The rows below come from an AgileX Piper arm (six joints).
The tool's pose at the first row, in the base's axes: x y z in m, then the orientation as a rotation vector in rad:
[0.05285 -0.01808 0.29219 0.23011 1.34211 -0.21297]
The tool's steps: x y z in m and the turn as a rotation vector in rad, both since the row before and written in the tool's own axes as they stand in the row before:
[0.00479 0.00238 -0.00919 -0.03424 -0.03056 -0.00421]
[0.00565 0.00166 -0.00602 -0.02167 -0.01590 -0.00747]
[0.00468 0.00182 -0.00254 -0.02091 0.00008 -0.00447]
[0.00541 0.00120 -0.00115 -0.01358 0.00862 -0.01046]
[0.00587 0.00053 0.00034 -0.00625 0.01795 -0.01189]
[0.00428 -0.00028 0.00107 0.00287 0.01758 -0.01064]
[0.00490 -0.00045 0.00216 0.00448 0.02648 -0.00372]
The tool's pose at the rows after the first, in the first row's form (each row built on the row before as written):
[0.04596 -0.01327 0.28568 0.19454 1.31500 -0.19618]
[0.04210 -0.01033 0.27880 0.16940 1.30168 -0.18939]
[0.04133 -0.00818 0.27366 0.14871 1.30376 -0.17952]
[0.04187 -0.00703 0.26815 0.13125 1.31429 -0.17908]
[0.04373 -0.00691 0.26255 0.12000 1.33364 -0.18426]
[0.04565 -0.00767 0.25864 0.11720 1.35178 -0.19451]
[0.04863 -0.00888 0.25433 0.12140 1.37807 -0.19973]

